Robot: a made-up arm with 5 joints.
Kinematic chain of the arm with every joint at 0, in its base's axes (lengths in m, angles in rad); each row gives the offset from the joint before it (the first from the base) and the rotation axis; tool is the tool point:
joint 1: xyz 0 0 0.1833 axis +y
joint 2: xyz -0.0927 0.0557 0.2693 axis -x
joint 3: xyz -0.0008 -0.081 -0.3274 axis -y
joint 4: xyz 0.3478 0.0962 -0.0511 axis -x
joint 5: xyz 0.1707 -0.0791 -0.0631 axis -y
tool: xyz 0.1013 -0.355 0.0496
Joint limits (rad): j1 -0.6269..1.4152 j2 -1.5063..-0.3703 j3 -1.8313..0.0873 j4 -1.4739..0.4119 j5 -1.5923..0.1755
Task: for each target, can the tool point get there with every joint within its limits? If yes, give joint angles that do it. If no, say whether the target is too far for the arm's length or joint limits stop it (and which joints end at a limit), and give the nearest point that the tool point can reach.
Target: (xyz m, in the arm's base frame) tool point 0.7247 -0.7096 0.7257
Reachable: no: joint limits stop it (at a limit: joint 1, joint 2, joint 3, joint 4) | nearest point 0.4658 -0.2490 0.4417 | short by 0.600 m
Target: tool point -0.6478 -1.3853 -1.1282
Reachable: no: too far | nearest point -0.1919 -0.1962 -0.3781 | short by 1.478 m
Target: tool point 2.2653 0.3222 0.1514
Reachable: no: too far | nearest point 0.7388 0.2426 0.1228 | short by 1.529 m
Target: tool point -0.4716 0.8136 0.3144
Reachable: yes | joints 1.1622 -1.2913 -1.5646 -0.0195 -1.4590
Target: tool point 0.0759 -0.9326 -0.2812
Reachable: no: joint limits stop it (at a limit: joint 2, joint 3, joint 4, joint 5) | nearest point 0.0815 -0.2517 -0.3157 | short by 0.682 m
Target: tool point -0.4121 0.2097 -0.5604
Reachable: yes | joints -0.0887 -0.4747 -1.6309 -0.6186 -0.3606
